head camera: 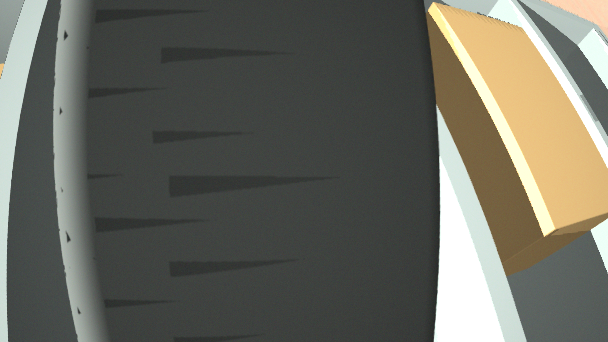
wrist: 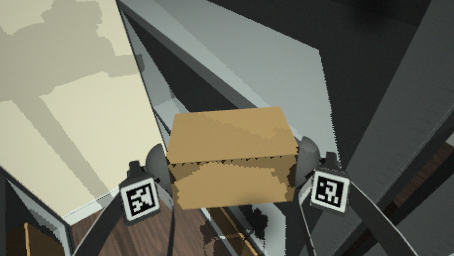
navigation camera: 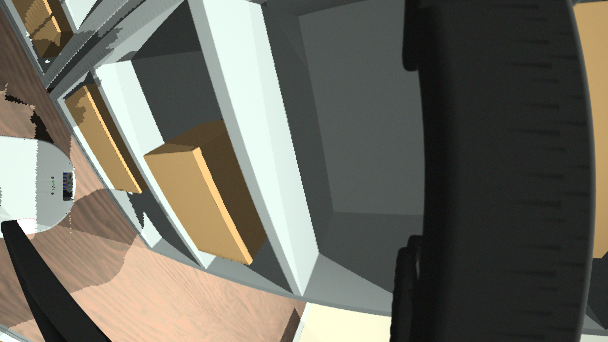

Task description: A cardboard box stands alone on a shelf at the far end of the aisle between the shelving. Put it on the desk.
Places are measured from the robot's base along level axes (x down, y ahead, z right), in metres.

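Pixels of known places: gripper, fingertip midpoint: [wrist: 232, 160].
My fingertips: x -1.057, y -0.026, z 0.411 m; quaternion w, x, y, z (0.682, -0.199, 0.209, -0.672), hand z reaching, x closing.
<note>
Ahead of a thing's pixels: the offset from my fingertips to its top centre.
A small cardboard box {dx -0.024, dy +0.000, dz +0.009 m} [wrist: 232, 159] is held between the two rubber fingertips in the wrist view, with a fingertip pressed on each side. My gripper [wrist: 232, 160] is shut on it. Beyond the box are shelf boards and a floor strip far below, so the box is held in the air. The gripper and the held box do not show in the head or navigation views. The desk cannot be made out in these views.
Shelving [head camera: 467, 200] [navigation camera: 250, 100] [wrist: 290, 75] with light boards stands close by. Larger cardboard boxes {dx +0.253, dy -0.583, dz -0.415 m} [head camera: 520, 110] [navigation camera: 200, 200] stand on it. A dark robot part [head camera: 260, 150] [navigation camera: 505, 170] fills much of the head and navigation views. A cream wall [wrist: 60, 115] is at the left in the wrist view.
</note>
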